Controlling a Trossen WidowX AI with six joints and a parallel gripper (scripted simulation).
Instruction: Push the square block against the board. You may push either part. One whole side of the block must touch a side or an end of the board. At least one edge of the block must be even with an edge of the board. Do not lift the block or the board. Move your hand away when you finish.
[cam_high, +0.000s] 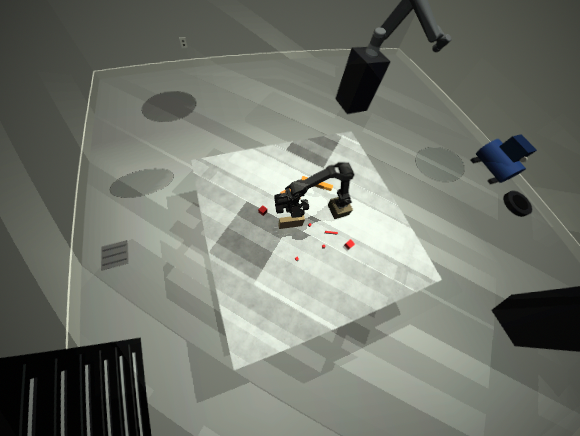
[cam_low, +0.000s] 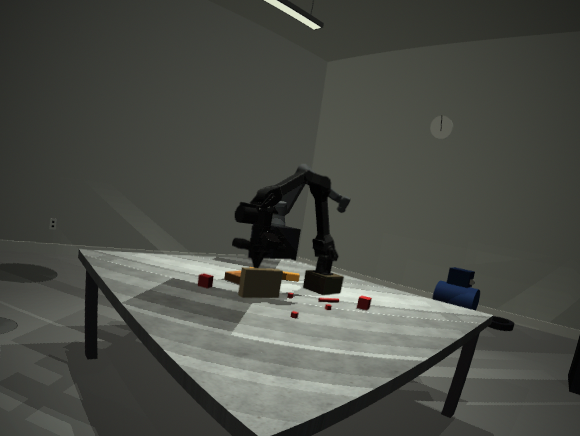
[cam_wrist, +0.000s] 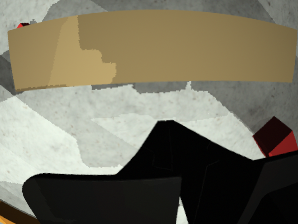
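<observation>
Now: gripper tip 10 mm short of the tan board, 40 mm to the right of it and 40 mm above it. From my gripper tip the other things lie so: square block: 70 mm behind, 150 mm to the right, 70 mm below; then long orange bar: 280 mm behind, 180 mm to the right, 70 mm below; then red stick: 210 mm behind, 180 mm to the left, 80 mm below.
</observation>
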